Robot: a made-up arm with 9 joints. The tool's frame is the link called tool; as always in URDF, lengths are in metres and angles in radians. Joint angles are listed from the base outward. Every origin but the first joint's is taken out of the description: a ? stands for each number. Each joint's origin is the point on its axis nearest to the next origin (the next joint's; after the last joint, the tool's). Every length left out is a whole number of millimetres.
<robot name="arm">
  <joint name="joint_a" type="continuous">
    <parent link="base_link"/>
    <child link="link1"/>
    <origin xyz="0 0 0.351"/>
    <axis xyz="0 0 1"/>
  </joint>
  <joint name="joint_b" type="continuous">
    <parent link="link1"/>
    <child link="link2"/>
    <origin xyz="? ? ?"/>
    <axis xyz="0 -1 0"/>
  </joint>
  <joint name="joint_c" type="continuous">
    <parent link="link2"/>
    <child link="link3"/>
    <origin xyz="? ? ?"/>
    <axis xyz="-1 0 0"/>
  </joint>
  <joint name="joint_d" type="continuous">
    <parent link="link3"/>
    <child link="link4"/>
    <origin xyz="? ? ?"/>
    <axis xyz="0 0 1"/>
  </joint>
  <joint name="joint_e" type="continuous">
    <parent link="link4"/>
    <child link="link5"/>
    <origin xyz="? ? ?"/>
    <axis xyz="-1 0 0"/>
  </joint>
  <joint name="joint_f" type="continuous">
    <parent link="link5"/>
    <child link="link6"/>
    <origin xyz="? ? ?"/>
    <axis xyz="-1 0 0"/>
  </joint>
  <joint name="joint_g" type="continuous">
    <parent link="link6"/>
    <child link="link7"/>
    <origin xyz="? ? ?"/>
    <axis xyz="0 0 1"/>
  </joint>
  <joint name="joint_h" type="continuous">
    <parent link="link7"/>
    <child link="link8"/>
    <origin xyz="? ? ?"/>
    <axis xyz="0 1 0"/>
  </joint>
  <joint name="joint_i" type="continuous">
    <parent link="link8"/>
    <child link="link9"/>
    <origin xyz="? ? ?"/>
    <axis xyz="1 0 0"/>
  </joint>
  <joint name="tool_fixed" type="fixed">
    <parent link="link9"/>
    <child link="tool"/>
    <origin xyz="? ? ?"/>
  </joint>
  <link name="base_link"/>
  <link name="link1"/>
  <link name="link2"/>
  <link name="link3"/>
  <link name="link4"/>
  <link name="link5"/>
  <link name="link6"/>
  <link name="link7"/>
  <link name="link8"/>
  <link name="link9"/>
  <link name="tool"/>
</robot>
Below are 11 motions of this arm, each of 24 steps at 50 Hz.
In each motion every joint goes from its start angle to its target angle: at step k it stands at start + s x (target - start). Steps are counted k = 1, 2, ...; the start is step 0. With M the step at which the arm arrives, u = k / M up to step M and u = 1 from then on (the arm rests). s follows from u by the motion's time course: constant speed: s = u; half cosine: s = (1 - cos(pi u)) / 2; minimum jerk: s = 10 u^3 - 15 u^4 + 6 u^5.
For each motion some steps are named. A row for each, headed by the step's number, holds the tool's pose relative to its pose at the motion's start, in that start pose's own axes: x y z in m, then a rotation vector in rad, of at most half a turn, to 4 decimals.
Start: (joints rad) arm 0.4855 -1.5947 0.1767 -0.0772 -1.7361 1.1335 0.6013 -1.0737 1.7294
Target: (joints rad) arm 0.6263 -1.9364 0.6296 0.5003 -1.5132 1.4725 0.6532 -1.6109 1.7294
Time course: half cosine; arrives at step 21
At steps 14, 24:
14: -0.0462 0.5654 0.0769 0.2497 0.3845 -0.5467
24: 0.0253 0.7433 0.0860 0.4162 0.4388 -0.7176

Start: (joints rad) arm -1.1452 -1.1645 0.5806 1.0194 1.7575 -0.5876 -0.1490 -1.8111 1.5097
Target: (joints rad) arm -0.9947 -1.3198 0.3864 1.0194 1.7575 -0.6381 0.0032 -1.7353 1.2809
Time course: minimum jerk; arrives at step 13
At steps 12, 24:
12: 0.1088 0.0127 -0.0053 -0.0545 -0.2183 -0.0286
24: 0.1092 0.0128 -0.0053 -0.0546 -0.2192 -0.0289

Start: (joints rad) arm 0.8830 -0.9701 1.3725 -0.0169 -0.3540 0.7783 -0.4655 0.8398 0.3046
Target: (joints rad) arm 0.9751 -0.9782 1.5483 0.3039 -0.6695 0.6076 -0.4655 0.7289 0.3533
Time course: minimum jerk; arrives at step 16
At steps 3, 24:
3: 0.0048 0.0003 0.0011 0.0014 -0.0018 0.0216
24: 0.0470 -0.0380 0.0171 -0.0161 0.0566 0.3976

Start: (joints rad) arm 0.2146 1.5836 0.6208 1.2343 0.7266 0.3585 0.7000 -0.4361 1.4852
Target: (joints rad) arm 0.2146 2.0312 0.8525 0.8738 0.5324 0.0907 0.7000 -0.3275 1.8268
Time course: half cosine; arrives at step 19
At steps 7, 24:
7: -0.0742 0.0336 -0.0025 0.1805 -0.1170 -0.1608
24: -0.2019 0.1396 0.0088 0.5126 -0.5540 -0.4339

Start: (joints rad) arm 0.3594 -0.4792 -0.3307 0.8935 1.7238 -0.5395 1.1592 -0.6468 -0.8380
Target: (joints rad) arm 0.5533 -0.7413 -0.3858 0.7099 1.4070 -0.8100 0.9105 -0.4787 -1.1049
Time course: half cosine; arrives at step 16
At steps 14, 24:
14: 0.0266 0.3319 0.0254 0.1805 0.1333 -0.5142
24: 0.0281 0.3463 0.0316 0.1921 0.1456 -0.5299

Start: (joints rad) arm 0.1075 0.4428 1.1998 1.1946 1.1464 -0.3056 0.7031 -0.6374 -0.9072
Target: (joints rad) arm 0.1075 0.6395 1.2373 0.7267 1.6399 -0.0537 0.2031 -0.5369 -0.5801
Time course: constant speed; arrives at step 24
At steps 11, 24:
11: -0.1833 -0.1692 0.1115 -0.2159 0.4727 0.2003
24: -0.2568 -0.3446 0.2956 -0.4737 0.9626 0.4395

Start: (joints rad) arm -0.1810 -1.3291 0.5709 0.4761 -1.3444 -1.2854 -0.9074 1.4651 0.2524
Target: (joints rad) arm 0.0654 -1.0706 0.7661 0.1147 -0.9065 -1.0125 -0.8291 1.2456 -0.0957
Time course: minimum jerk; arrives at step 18
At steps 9, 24:
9: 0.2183 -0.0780 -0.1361 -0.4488 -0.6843 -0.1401
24: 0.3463 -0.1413 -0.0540 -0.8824 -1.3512 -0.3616

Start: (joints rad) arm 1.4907 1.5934 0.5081 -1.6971 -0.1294 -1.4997 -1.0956 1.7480 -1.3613
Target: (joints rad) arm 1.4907 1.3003 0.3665 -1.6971 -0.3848 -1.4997 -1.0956 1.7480 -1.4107
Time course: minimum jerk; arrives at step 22
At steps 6, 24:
6: -0.0229 0.0015 0.0008 0.0115 0.0141 0.0029
24: -0.1714 0.0333 0.0138 0.0935 0.0819 0.0083

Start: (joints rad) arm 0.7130 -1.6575 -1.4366 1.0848 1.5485 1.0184 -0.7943 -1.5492 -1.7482
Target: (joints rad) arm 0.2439 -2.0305 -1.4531 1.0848 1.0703 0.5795 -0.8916 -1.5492 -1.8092
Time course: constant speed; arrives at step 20
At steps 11, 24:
11: -0.1530 -0.1858 0.0377 -0.0902 0.1245 0.7360
24: -0.1345 -0.3889 0.0734 -0.2402 0.2006 1.3556

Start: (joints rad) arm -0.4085 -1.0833 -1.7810 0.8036 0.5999 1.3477 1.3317 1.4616 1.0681
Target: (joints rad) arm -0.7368 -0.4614 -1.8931 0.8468 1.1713 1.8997 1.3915 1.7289 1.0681
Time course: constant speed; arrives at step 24
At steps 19, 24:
19: -0.2978 0.1439 -0.0272 0.5397 0.0944 -0.9141
24: -0.3414 0.2296 -0.0163 0.7363 0.2134 -1.1135

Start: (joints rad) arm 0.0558 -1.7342 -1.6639 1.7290 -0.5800 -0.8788 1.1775 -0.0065 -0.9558
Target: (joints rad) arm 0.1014 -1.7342 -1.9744 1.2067 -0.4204 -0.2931 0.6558 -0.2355 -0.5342
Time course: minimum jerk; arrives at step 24
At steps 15, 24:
15: 0.0348 -0.3041 0.0876 -0.3726 0.2223 -0.1440
24: 0.0659 -0.3887 0.1330 -0.5439 0.2396 -0.2743

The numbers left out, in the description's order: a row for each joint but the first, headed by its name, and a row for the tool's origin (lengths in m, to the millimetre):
joint_b: 0.088 -0.059 0
joint_c: 0.064 0 -0.158
joint_d: 0 0.043 -0.389
joint_e: 0.275 0.1 0
joint_f: 0 -0.323 -0.081
joint_g: 0 -0.078 0.004
joint_h: -0.195 0.049 0
joint_i: -0.035 0 -0.192
tool: 0 0.075 -0.292

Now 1 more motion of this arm.
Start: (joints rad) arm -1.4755 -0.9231 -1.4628 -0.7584 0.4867 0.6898 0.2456 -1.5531 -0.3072
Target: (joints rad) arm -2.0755 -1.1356 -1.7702 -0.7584 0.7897 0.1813 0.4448 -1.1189 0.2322
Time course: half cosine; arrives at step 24
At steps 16, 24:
16: 0.0876 0.3297 0.3031 0.8093 0.3873 -0.7243
24: 0.2100 0.3715 0.4221 1.1103 0.4055 -0.9917

